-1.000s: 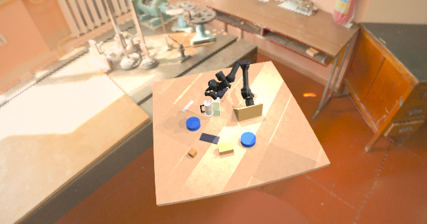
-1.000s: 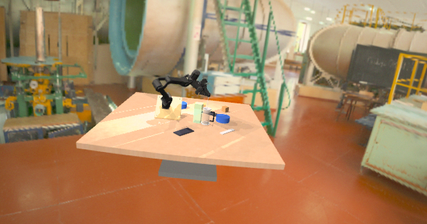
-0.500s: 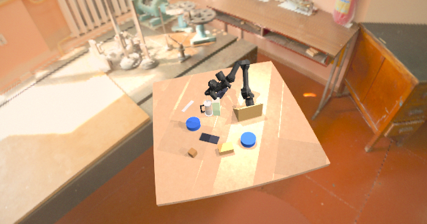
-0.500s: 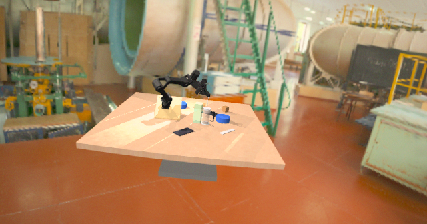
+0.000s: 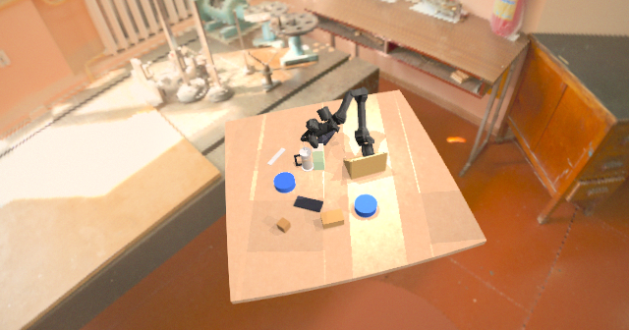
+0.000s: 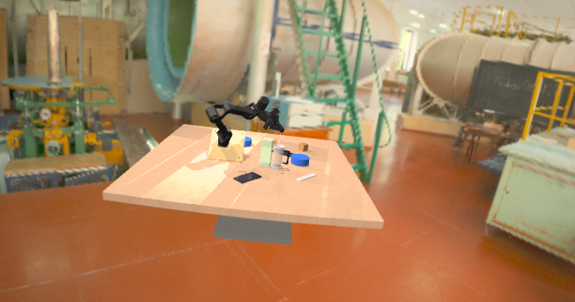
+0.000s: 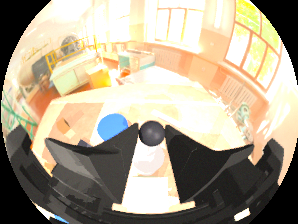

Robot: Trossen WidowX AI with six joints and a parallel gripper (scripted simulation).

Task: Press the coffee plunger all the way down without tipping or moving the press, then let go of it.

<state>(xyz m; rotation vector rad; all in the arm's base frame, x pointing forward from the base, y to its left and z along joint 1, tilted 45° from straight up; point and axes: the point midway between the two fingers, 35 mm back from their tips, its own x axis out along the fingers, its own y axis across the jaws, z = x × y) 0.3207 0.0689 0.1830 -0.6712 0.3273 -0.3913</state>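
The coffee press is 12 cm below my gripper tip and 1 cm ahead of it. Also, from my gripper tip: pale green block: 15 cm below, 8 cm behind, 2 cm to the left; white strip: 23 cm below, 16 cm ahead, 13 cm to the right; small brown cube: 38 cm to the left, 21 cm below, 18 cm ahead.
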